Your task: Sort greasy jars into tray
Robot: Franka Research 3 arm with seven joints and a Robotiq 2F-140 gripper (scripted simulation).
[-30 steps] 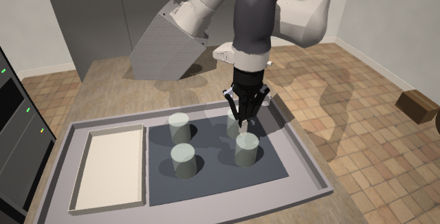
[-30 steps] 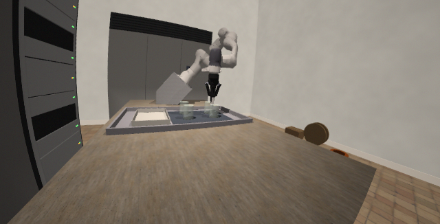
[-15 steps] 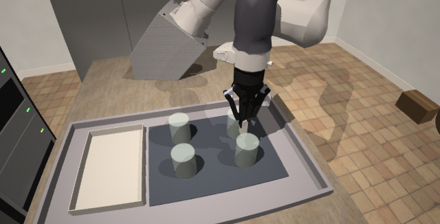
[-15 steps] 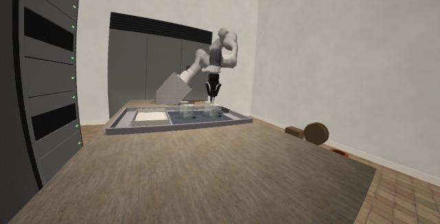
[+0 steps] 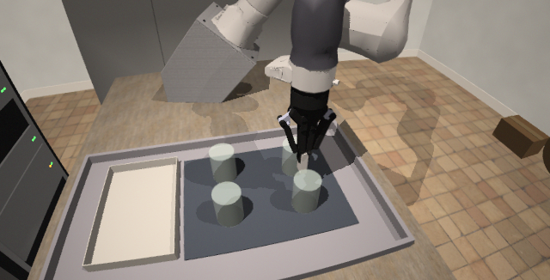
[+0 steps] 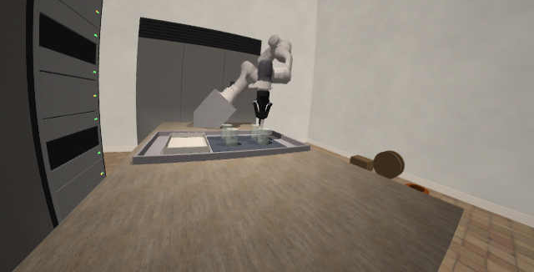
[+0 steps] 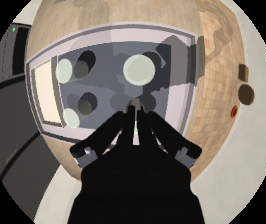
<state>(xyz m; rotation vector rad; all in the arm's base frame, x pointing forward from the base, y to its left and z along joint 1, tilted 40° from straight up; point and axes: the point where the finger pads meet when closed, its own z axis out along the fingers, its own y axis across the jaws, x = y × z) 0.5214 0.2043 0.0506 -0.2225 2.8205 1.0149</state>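
Now: hand 30 mm short of the rimmed steel table top, 200 mm to the left of it and 110 mm above it. Also, from my hand: dark drying mat 100 mm to the right, 110 mm below; then cream tray 60 mm ahead, 410 mm to the right, 100 mm below.
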